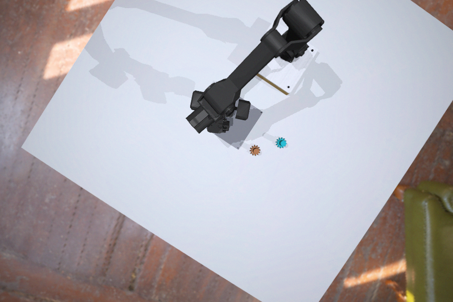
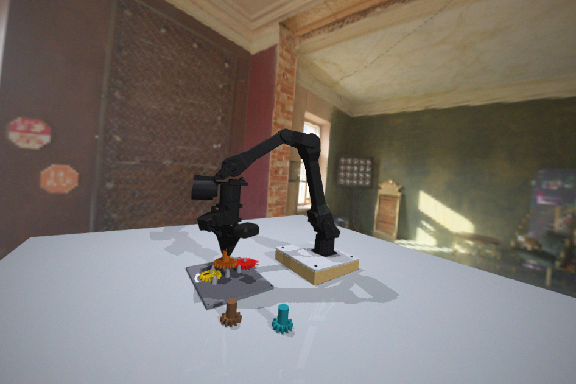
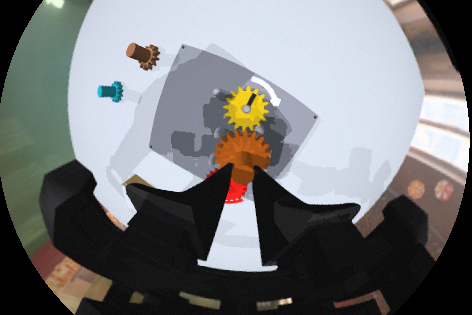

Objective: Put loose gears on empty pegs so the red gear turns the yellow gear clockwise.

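My gripper tip is now 5 cm short of the yellow gear, 2 cm to the right of it and 4 cm above it. Also, from my gripper tip: brown gear: 7 cm ahead, 19 cm to the left, 4 cm below; then orange gear: 1 cm below; then red gear: 6 cm behind, 4 cm below.
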